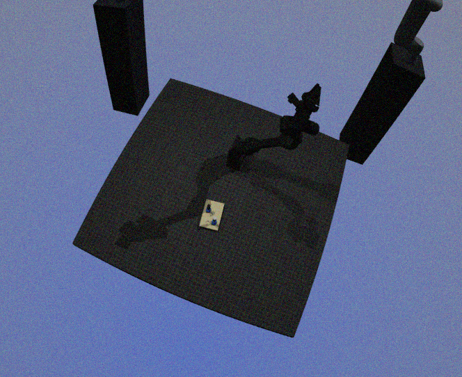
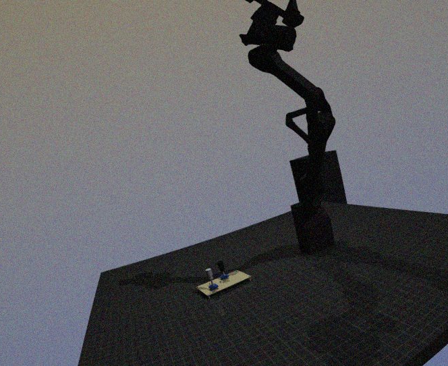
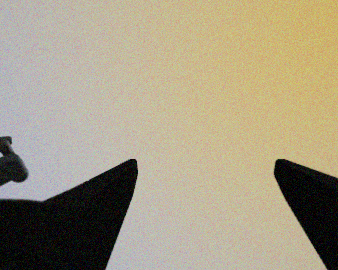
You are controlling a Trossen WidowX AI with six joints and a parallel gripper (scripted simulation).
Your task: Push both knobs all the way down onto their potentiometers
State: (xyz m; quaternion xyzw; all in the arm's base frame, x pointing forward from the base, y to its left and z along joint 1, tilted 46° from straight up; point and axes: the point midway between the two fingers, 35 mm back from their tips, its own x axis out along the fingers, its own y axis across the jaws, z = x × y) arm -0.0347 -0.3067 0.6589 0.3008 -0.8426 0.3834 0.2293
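My gripper tip is 790 mm above the dark knob, 320 mm to the left of it and 290 mm short of it. Also, from my gripper tip: potentiometer 800 mm below, 350 mm ahead, 270 mm to the right.
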